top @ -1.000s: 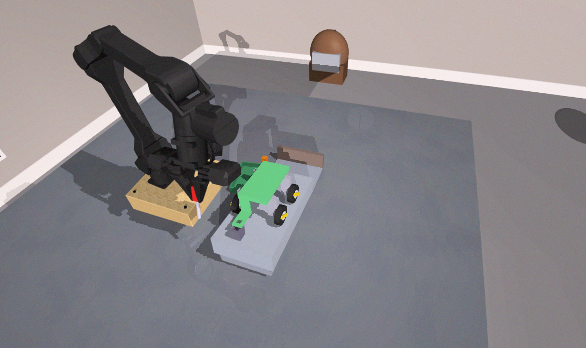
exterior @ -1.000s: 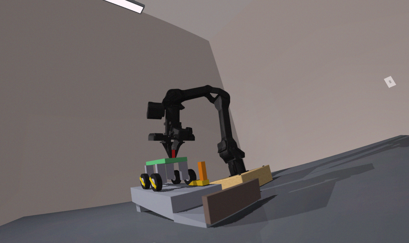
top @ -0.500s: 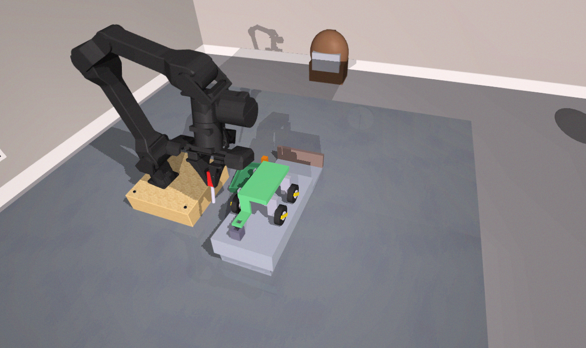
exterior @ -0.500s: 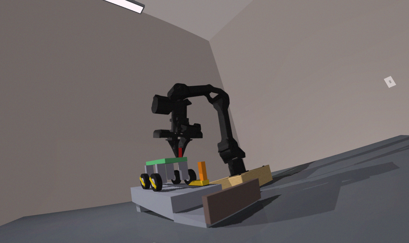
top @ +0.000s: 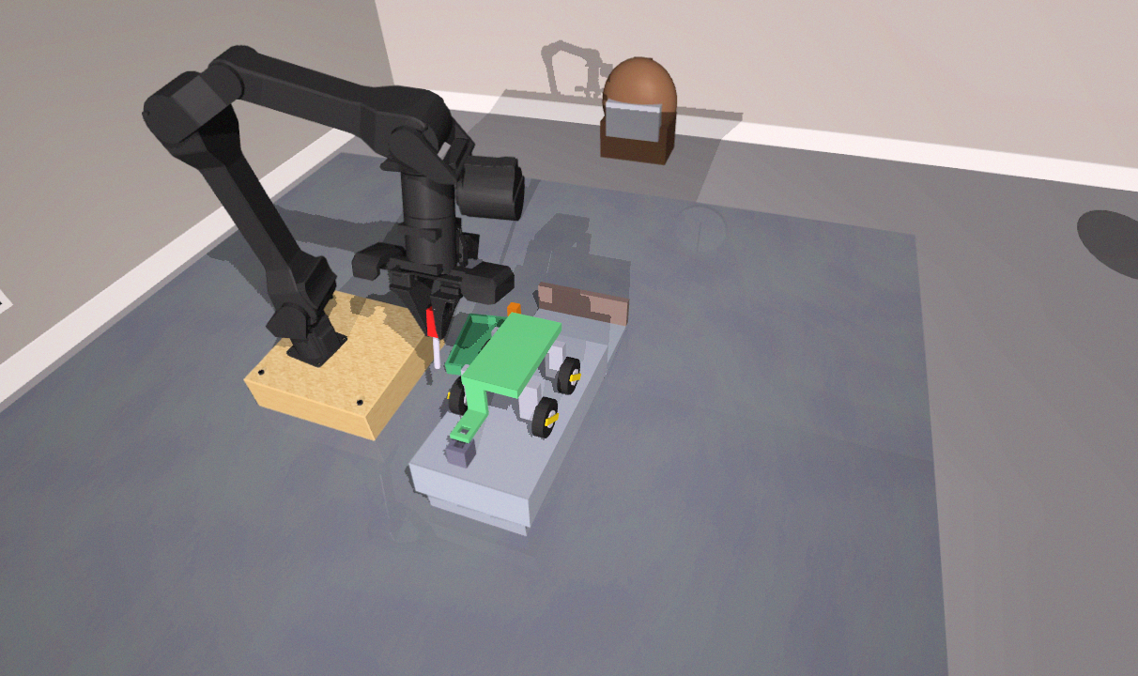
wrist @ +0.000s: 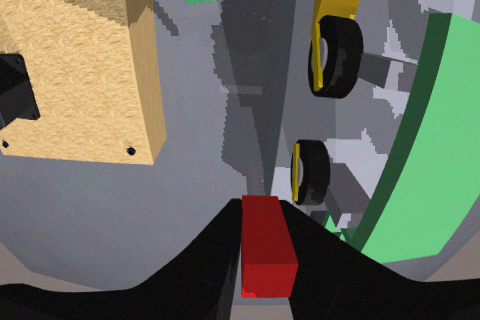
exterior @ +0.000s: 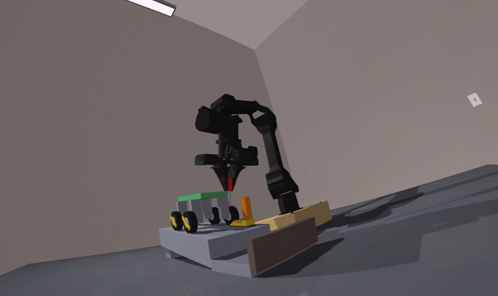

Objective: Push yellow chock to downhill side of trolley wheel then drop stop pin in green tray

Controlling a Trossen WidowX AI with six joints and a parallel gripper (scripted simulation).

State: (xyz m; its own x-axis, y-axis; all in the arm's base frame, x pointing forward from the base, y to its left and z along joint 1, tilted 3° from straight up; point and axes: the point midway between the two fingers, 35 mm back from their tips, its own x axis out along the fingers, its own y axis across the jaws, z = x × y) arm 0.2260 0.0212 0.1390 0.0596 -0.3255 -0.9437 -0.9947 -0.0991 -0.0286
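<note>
Now: gripper tip 40 mm past the green tray, 130 mm to the right of it and 170 mm above it. Also, from my gripper tip: yellow chock 40 mm ahead, 100 mm to the left, 80 mm below; then trolley 100 mm ahead, 20 mm to the left, 50 mm below; then red-headed stop pin right at my gripper tip.
</note>
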